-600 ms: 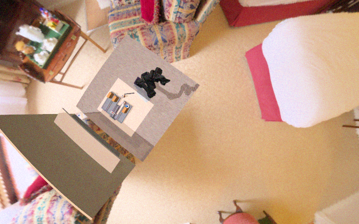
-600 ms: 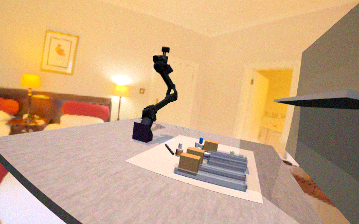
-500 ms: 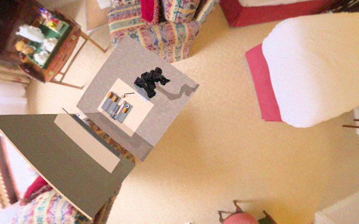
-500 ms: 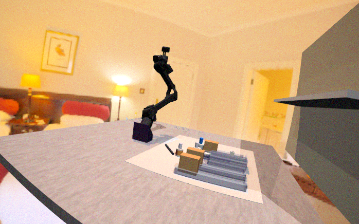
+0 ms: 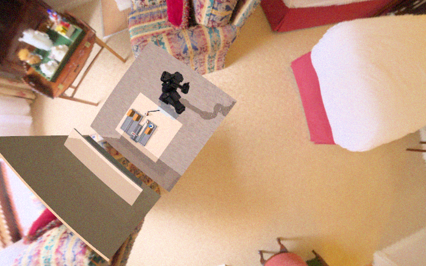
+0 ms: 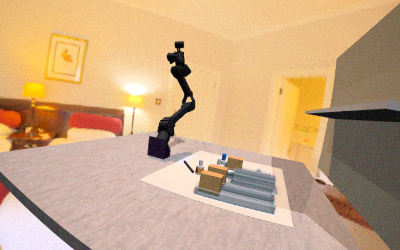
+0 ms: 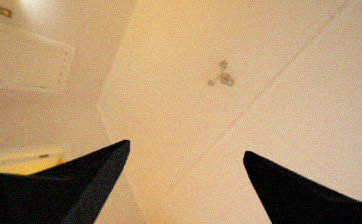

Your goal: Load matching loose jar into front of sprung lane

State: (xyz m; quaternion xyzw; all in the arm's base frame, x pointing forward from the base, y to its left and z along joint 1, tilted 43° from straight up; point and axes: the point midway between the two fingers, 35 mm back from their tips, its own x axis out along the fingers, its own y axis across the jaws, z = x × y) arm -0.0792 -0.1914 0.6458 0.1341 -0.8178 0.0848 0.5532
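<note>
My gripper tip is 37 cm short of the thin black rod, 35 cm to the left of it and 68 cm above it. Round my gripper tip: shelf (101 cm ahead, 27 cm to the right, 32 cm below).
</note>
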